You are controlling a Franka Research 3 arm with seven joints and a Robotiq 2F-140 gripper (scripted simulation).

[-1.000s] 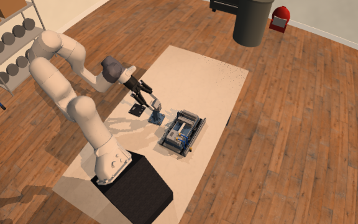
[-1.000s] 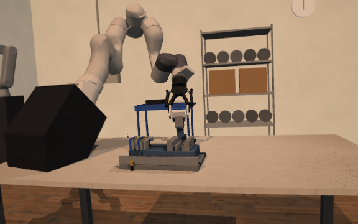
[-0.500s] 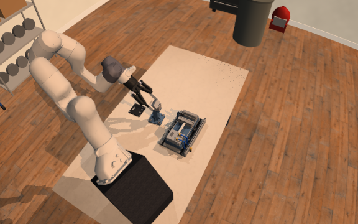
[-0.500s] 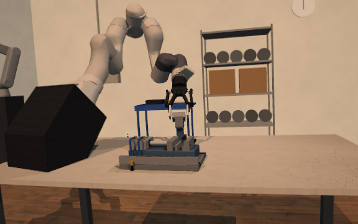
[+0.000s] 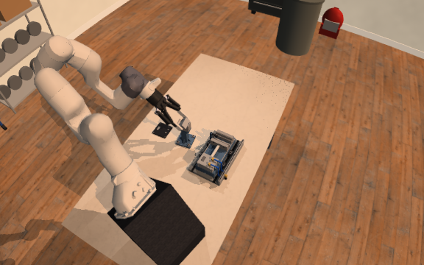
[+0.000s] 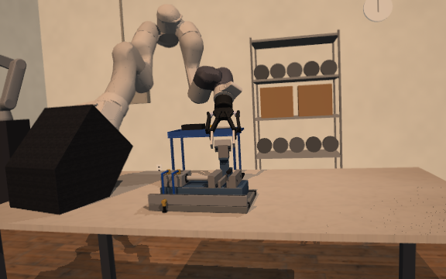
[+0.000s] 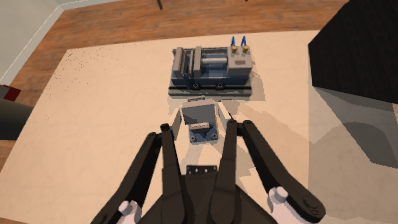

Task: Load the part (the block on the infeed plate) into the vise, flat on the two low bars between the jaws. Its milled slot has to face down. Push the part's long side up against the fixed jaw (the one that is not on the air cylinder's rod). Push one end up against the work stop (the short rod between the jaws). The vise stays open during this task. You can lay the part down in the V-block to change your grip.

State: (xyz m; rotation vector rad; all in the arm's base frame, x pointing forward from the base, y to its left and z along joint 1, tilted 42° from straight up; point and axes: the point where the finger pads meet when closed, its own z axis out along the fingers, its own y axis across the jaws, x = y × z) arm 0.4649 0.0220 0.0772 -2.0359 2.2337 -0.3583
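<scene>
Now: the part 20 mm to the right of my hand and 20 mm below it. The rest, counted from my hand: vise: 30 mm behind, 220 mm to the right, 130 mm below; then dark infeed plate: 10 mm ahead, 140 mm to the left, 170 mm below.
</scene>
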